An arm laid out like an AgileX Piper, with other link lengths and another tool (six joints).
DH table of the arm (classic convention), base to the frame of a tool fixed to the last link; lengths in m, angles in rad. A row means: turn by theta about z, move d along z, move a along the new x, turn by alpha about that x. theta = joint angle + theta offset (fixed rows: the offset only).
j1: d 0.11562, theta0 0, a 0, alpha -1.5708
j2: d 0, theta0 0.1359, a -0.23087, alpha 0
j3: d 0, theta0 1.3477, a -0.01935, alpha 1.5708
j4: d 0.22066, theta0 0, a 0, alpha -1.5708
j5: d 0, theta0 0, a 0, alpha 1.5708
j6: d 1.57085, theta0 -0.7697, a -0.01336, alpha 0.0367
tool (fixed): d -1.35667, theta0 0, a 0, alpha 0
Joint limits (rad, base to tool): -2.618..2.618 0..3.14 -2.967..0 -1.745..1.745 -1.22..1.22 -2.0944..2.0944
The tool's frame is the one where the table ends.
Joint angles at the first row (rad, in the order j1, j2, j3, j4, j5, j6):
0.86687, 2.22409, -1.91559, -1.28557, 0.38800, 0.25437
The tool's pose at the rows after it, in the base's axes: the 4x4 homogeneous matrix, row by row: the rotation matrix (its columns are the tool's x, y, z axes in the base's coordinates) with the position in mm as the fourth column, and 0 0 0 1 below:
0.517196 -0.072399 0.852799 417.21; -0.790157 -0.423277 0.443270 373.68; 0.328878 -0.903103 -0.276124 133.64; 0 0 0 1
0.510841 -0.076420 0.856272 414.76; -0.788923 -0.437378 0.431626 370.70; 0.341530 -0.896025 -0.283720 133.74; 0 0 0 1
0.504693 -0.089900 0.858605 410.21; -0.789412 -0.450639 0.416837 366.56; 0.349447 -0.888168 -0.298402 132.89; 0 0 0 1
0.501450 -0.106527 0.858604 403.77; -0.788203 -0.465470 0.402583 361.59; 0.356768 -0.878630 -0.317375 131.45; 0 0 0 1
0.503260 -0.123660 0.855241 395.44; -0.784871 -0.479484 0.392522 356.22; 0.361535 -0.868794 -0.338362 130.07; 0 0 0 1
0.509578 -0.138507 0.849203 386.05; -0.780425 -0.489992 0.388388 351.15; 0.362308 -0.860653 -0.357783 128.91; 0 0 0 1
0.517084 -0.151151 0.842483 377.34; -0.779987 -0.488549 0.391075 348.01; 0.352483 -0.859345 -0.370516 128.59; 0 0 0 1
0.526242 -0.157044 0.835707 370.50; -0.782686 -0.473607 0.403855 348.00; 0.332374 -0.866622 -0.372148 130.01; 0 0 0 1
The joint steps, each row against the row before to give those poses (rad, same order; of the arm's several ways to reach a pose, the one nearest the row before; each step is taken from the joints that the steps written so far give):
0.00451, -0.00251, 0.00327, -0.00233, 0.01311, -0.01180
0.00666, -0.01021, 0.01103, 0.00907, 0.01953, -0.01704
0.00847, -0.01705, 0.02072, 0.01848, 0.02384, -0.01862
0.00965, -0.02401, 0.03137, 0.02049, 0.02323, -0.01856
0.00998, -0.03227, 0.04286, 0.02063, 0.01774, -0.01616
0.00960, -0.03740, 0.05085, 0.01505, 0.00953, -0.00761
0.00792, -0.03501, 0.04736, 0.00636, 0.00012, 0.00979
0.00502, -0.02915, 0.03821, -0.00721, -0.01309, 0.02906

